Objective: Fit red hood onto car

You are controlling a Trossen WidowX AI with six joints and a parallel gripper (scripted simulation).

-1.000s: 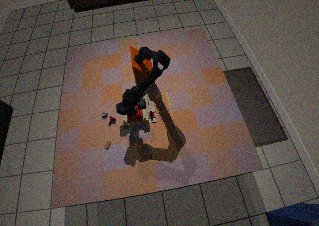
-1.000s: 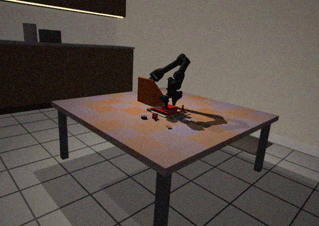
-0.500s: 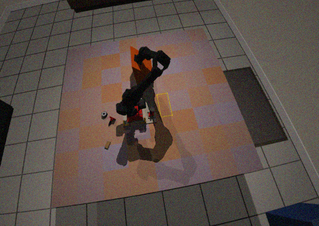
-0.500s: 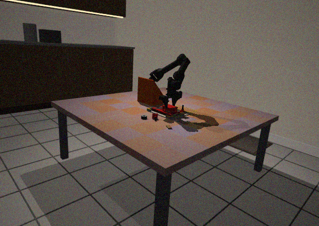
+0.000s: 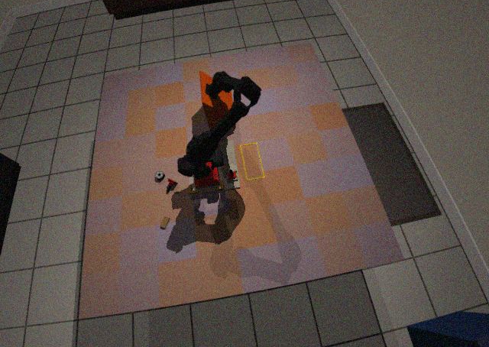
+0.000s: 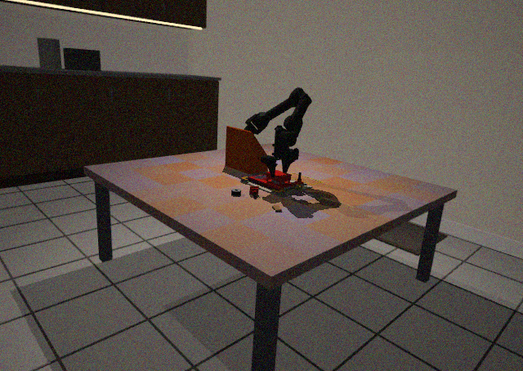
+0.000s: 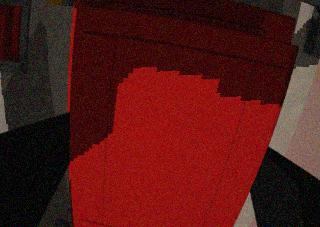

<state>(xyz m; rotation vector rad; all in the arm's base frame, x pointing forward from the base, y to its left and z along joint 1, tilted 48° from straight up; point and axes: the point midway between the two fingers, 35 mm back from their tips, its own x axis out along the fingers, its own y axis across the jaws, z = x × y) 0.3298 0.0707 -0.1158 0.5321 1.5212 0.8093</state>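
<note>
Now: the light jig plate 4 cm below my gripper tip, 4 cm behind it and 1 cm to the left of it. Round my gripper tip: tan block (21 cm ahead, 17 cm to the right, 5 cm below); small wheel (22 cm to the right, 5 cm below, 1 cm behind); red hood (right at my gripper tip).
</note>
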